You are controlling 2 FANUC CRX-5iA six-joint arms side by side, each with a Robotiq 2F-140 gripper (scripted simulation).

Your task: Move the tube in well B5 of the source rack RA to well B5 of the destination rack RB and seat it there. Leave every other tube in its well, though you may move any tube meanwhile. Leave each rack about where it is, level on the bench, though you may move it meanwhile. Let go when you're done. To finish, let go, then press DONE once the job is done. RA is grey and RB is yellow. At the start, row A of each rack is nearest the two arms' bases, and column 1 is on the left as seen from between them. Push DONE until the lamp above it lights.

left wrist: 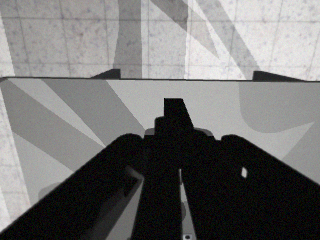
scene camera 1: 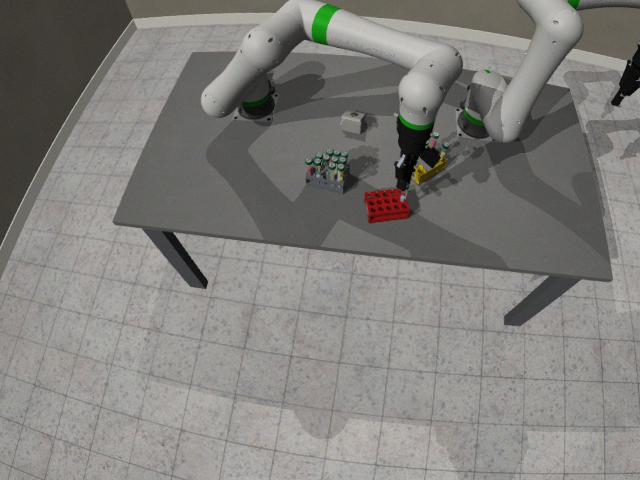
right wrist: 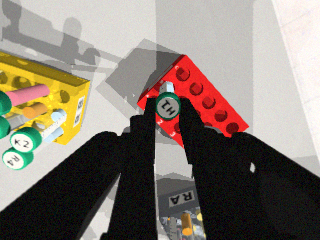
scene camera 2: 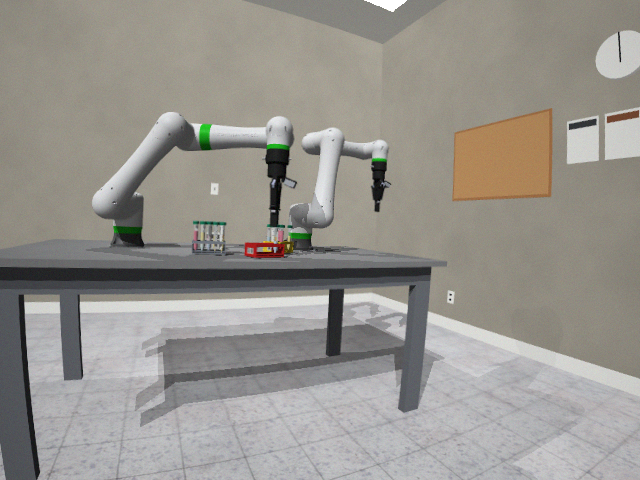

Labels:
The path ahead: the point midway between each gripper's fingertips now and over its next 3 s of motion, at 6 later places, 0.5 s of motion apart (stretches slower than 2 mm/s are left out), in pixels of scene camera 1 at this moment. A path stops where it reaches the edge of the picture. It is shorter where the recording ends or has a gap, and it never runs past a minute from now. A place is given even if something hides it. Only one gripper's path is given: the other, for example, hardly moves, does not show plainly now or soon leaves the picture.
My right gripper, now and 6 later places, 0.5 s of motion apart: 403, 185; 403, 184; 403, 183; 404, 180; 404, 178; 405, 175; 405, 172

